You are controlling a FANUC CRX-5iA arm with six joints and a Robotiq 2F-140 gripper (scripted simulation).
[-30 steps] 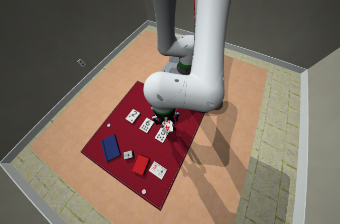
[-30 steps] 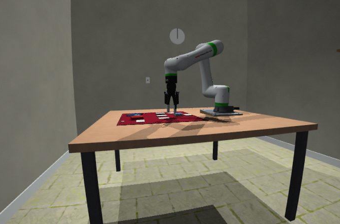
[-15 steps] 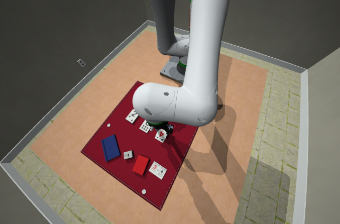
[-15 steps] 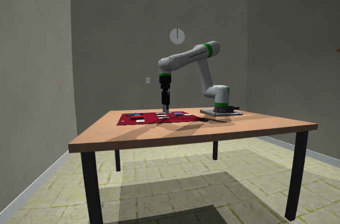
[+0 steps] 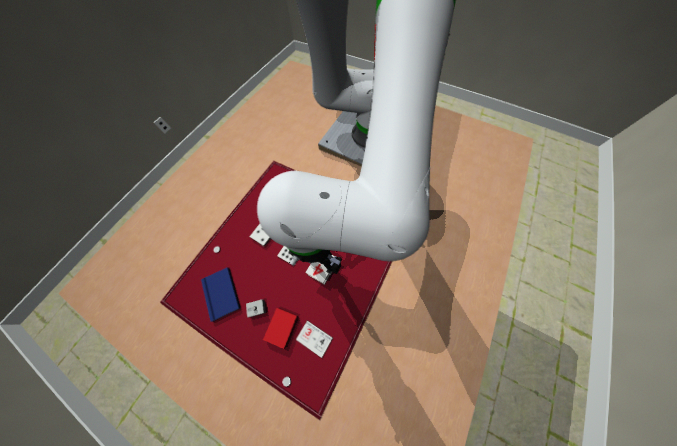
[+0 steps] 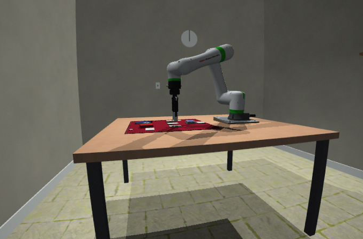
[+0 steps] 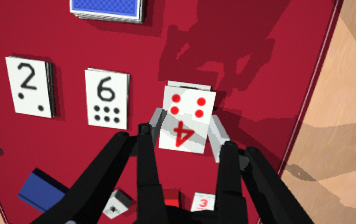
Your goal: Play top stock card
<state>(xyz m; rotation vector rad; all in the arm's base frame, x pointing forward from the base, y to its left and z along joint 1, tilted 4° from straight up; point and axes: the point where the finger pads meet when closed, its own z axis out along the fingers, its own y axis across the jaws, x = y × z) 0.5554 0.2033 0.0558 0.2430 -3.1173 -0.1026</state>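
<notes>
My gripper is now 50 mm short of the red card cloth, 100 mm to the left of it and 80 mm above it. The rest, counted from my hand: red box: 210 mm ahead, 20 mm to the left, 60 mm below; then small white box: 220 mm ahead, 80 mm to the right, 50 mm below; then blue notebook: 270 mm ahead, 200 mm to the right, 70 mm below.
</notes>
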